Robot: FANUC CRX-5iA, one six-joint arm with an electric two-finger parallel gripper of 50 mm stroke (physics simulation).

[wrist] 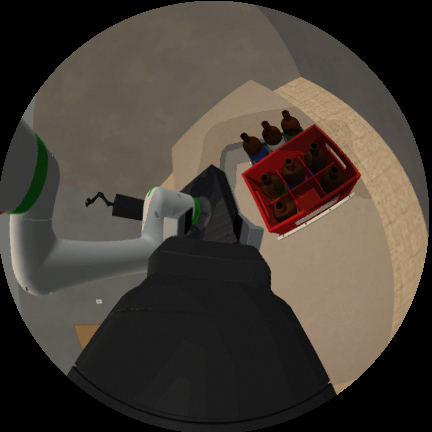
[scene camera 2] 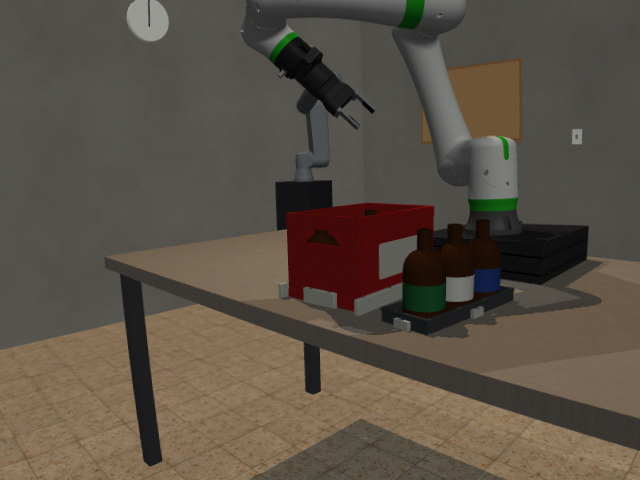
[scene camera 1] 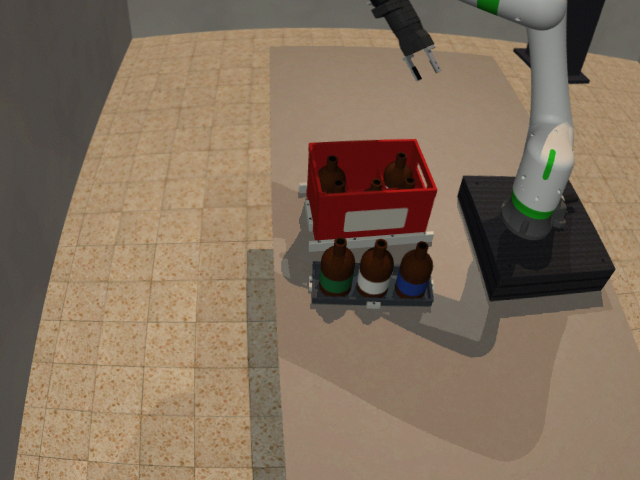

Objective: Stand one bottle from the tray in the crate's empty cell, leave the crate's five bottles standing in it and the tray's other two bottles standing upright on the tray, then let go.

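Places are measured from the arm's base along level axes (x left, y ahead, z down), in metres.
Pixels of known places: gripper, fingertip midpoint: (wrist: 212, 218) (scene camera 2: 366, 119) (scene camera 1: 428, 76); arm's base at its link origin: (wrist: 199, 213) (scene camera 2: 493, 232) (scene camera 1: 526, 219).
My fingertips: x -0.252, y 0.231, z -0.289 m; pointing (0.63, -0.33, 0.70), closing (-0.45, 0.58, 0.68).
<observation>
Ahead of a thing's pixels: the offset from my fingertips to its top centre. "*": to the spot under its first point.
My gripper (scene camera 1: 428, 74) (scene camera 2: 364, 118) (wrist: 212, 218) is open and empty, tilted, high above and behind the crate. The red crate {dx +0.069, dy +0.149, dz +0.200 m} (scene camera 1: 330, 222) (scene camera 2: 320, 268) (wrist: 299, 145) stands upright. In the wrist view five brown bottles stand in its cells; the empty cell {* dx +0.052, dy +0.153, dz +0.368 m} (wrist: 307, 195) is the middle one of the row away from the tray. The dark tray {* dx +0.314, dy +0.287, dz +0.362 m} (scene camera 1: 343, 301) (scene camera 2: 434, 323) holds three upright brown bottles: green-labelled {dx +0.262, dy +0.289, dz +0.215 m} (scene camera 1: 337, 268) (scene camera 2: 423, 273) (wrist: 290, 124), white-labelled {dx +0.288, dy +0.208, dz +0.215 m} (scene camera 1: 375, 268) (scene camera 2: 457, 268) (wrist: 272, 134) in the middle, and blue-labelled {dx +0.316, dy +0.123, dz +0.215 m} (scene camera 1: 415, 271) (scene camera 2: 485, 258) (wrist: 253, 146) nearest the robot base.
Low pale brackets (scene camera 1: 372, 241) (scene camera 2: 320, 297) border the crate, between it and the tray in front. The robot's black base block (scene camera 1: 547, 258) (scene camera 2: 560, 253) stands right of both. The table edge (scene camera 2: 310, 333) runs along their left side. Another grey arm (scene camera 2: 317, 136) stands in the background.
</observation>
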